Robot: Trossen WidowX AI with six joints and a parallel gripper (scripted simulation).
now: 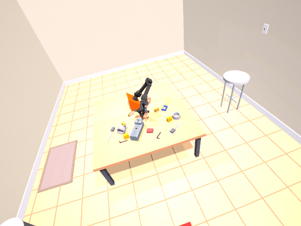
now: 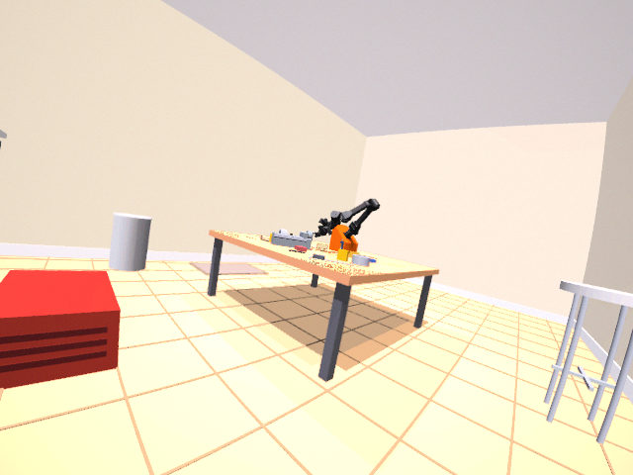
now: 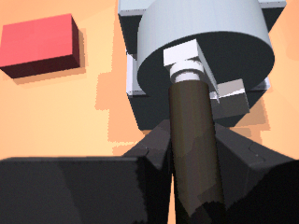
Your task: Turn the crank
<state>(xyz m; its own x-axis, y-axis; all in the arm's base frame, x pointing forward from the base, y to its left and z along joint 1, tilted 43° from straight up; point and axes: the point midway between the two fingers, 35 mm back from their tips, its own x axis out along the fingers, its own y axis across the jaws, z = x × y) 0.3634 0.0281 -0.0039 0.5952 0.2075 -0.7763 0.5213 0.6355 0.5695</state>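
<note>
My gripper tip is 14 cm short of the red pointer, 10 cm to the left of it and 1 cm above it. Round my gripper tip: dark crank handle 2 cm above, 1 cm to the left, 1 cm behind; then red block 18 cm ahead, 8 cm below, 6 cm to the left.
</note>
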